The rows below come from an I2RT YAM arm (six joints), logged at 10 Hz.
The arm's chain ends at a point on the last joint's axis. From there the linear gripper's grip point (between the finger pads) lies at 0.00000 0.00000 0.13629 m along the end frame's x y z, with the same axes.
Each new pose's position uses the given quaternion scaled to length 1; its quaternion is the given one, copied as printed.
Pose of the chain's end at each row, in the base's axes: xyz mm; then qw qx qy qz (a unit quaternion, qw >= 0):
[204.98 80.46 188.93 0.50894 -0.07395 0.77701 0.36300]
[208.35 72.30 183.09 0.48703 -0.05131 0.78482 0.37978]
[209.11 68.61 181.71 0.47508 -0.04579 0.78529 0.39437]
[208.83 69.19 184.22 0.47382 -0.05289 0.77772 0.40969]
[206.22 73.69 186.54 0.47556 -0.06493 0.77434 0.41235]
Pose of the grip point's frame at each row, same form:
[305.45 167.60 159.16 0.50894 -0.07395 0.77701 0.36300]
[307.23 160.36 150.77 0.48703 -0.05131 0.78482 0.37978]
[305.88 158.96 149.33 0.47508 -0.04579 0.78529 0.39437]
[303.37 162.87 154.88 0.47382 -0.05289 0.77772 0.40969]
[299.30 169.14 158.24 0.47556 -0.06493 0.77434 0.41235]

